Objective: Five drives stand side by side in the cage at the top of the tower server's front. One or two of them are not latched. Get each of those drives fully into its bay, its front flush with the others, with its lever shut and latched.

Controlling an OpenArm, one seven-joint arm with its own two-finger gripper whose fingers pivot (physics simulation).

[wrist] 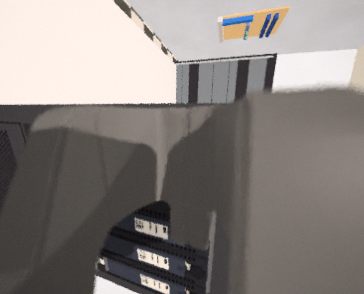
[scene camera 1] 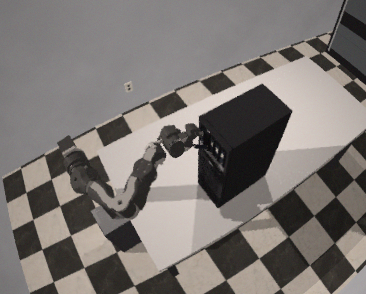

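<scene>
The tower server (scene camera 1: 245, 120) stands upright with its drive cage facing the arm. In the wrist view, three labelled drive fronts (wrist: 151, 227) (wrist: 153, 258) (wrist: 155, 282) show below the fingers; the rest of the cage is mostly hidden. In the scene view, a dark lever (scene camera 1: 199, 146) sticks out of the cage front, just below the gripper. Its drive's depth cannot be read here. My gripper (scene camera 1: 197, 133) (wrist: 196, 173) is shut with nothing seen between its fingers. It is close in front of the upper cage; contact is hard to tell.
The server stands on a white table top (scene camera 1: 320, 95). The arm's base (scene camera 1: 117, 227) is at the table's near left end. A dark cabinet (scene camera 1: 352, 37) (wrist: 242, 82) stands beyond the table, and an orange and blue wall board (wrist: 257, 25) hangs behind.
</scene>
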